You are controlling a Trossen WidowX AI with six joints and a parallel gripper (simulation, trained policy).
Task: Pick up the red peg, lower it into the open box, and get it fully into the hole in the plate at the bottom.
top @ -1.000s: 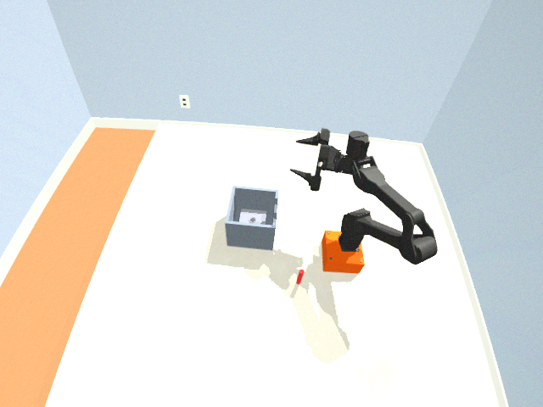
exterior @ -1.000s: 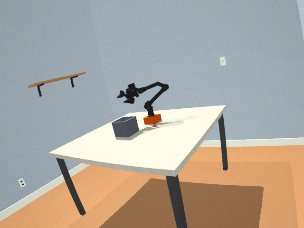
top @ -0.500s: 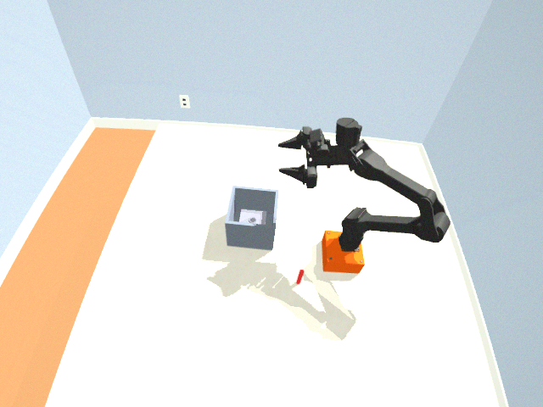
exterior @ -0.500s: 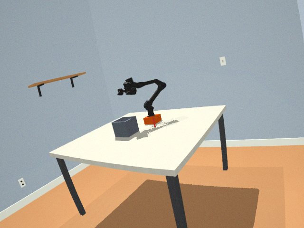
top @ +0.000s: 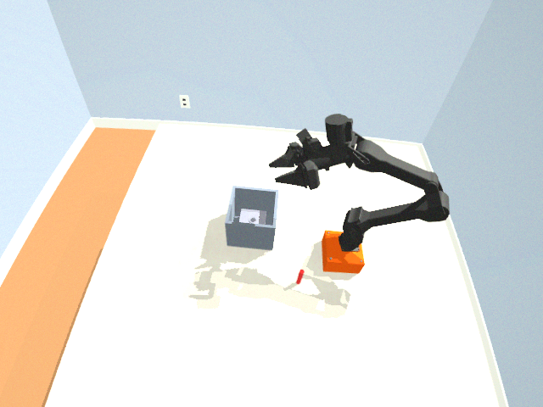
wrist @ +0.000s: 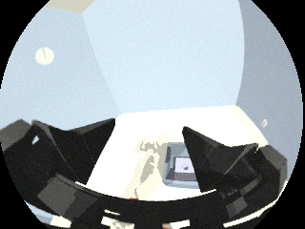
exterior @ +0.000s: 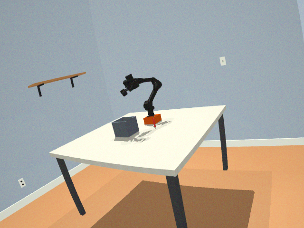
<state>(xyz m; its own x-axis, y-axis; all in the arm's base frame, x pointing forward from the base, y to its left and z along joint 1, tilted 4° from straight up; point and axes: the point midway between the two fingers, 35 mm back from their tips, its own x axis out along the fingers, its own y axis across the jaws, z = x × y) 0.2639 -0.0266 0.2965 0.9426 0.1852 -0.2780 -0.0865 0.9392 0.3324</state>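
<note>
Now: the red peg 10 cm behind my gripper tip, 14 cm to the left of it and 32 cm below it.
</note>
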